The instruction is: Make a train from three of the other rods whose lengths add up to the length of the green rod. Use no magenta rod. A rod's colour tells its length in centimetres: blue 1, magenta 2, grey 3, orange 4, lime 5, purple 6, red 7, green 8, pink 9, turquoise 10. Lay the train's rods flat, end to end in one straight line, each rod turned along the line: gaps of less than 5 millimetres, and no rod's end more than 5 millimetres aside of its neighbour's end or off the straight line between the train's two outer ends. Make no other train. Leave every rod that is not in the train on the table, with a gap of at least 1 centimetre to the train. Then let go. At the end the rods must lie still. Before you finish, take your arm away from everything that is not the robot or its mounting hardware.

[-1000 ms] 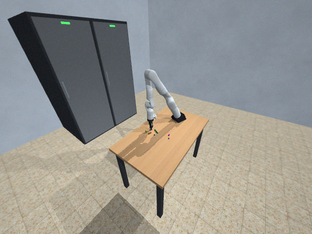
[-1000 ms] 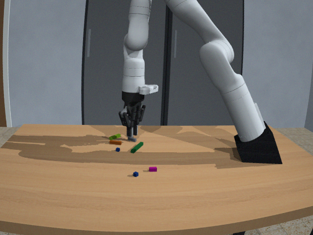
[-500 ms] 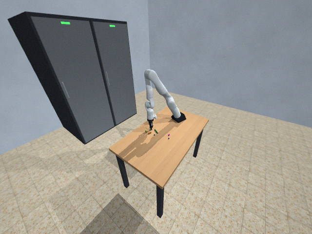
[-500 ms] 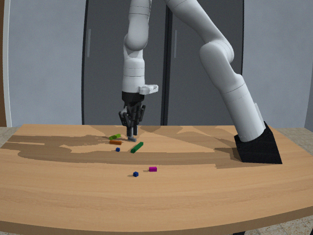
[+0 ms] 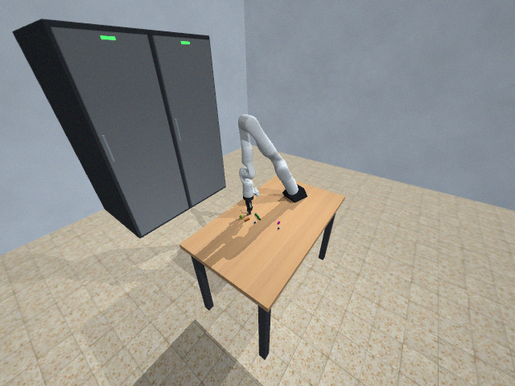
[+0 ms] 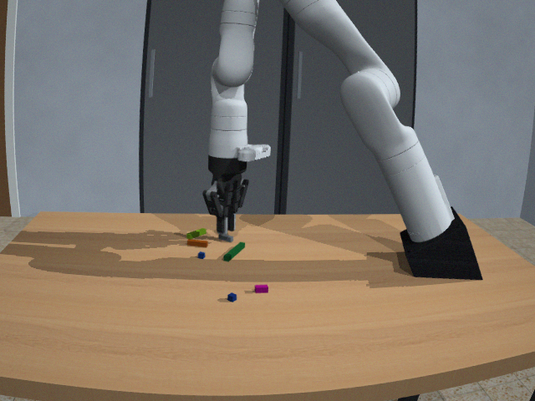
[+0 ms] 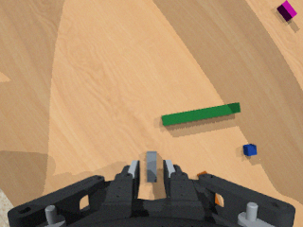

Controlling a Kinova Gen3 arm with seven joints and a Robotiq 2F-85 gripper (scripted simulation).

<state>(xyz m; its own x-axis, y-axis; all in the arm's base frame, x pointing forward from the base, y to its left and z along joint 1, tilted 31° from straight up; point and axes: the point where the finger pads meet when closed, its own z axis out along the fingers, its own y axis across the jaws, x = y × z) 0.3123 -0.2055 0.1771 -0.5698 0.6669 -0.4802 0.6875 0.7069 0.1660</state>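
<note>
My hand is 3 cm above the grey rod. Also, from my hand: orange rod (6 cm ahead, 3 cm below, 2 cm to the left); then green rod (7 cm to the left, 3 cm below, 1 cm ahead); then lime rod (5 cm ahead, 4 cm to the right, 3 cm below).
</note>
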